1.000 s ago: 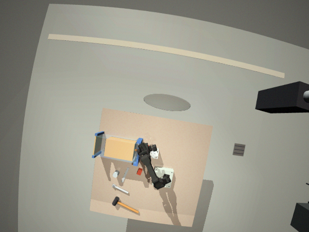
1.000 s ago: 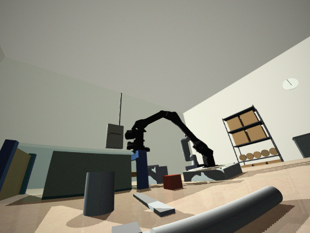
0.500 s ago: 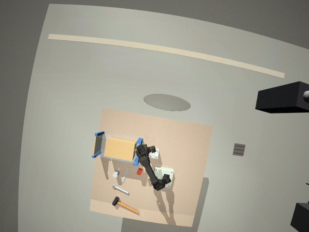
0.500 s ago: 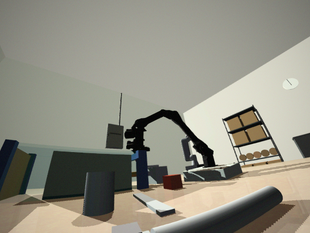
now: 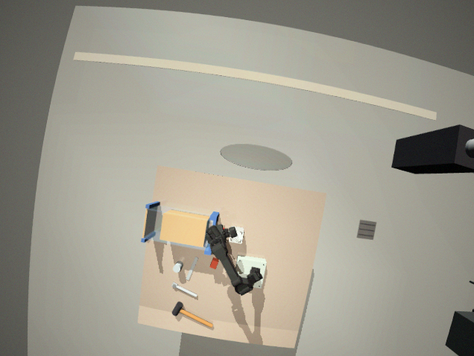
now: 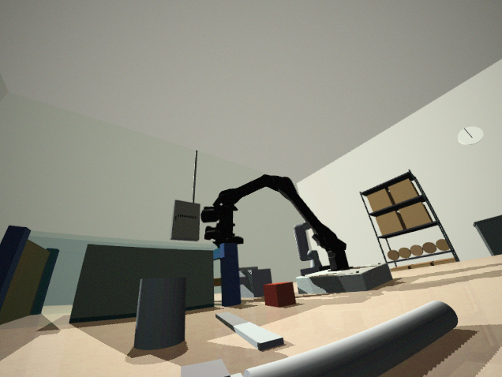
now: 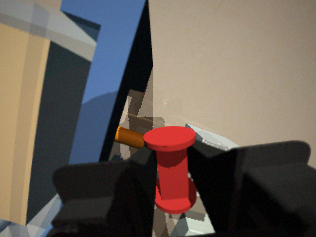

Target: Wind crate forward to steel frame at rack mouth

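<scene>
The winch crank handle lies 4 cm behind my gripper tip, 2 cm to the left of it and 3 cm below it. Also, from my gripper tip: winch (12 cm behind, 2 cm to the left, 10 cm below); then blue frame (6 cm ahead, 4 cm to the left, 2 cm below); then red knob (1 cm behind, 1 cm to the left, 1 cm above).
</scene>
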